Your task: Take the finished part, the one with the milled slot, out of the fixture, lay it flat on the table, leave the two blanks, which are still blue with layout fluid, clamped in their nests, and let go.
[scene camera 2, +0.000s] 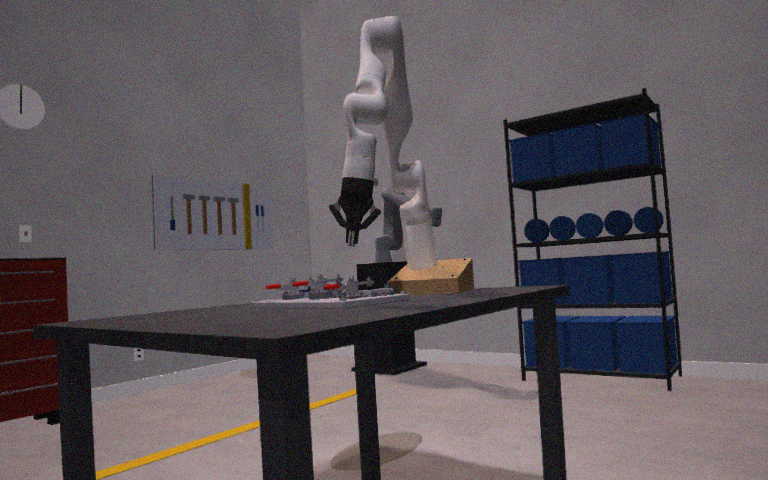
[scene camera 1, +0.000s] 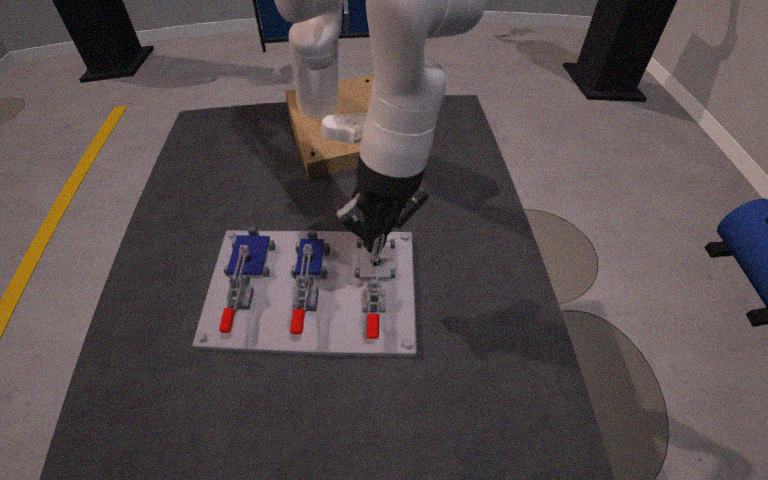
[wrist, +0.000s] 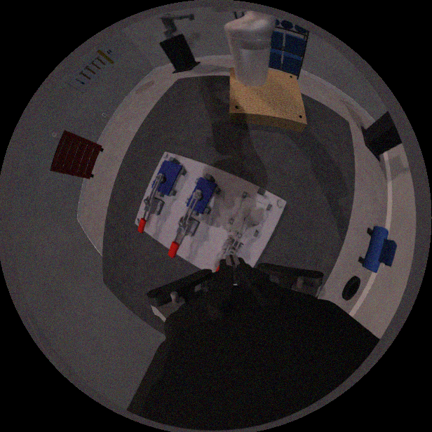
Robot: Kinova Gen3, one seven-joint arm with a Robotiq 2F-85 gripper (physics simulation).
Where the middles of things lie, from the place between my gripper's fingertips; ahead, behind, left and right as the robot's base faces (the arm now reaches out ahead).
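There's a white fixture plate (scene camera 1: 339,326) that sits 130 mm below my hand, 110 mm to the right of it and 30 mm behind it. As for the finished part (scene camera 1: 384,267), I can see my gripper 110 mm above it, 10 mm to the right of it and 70 mm past it.
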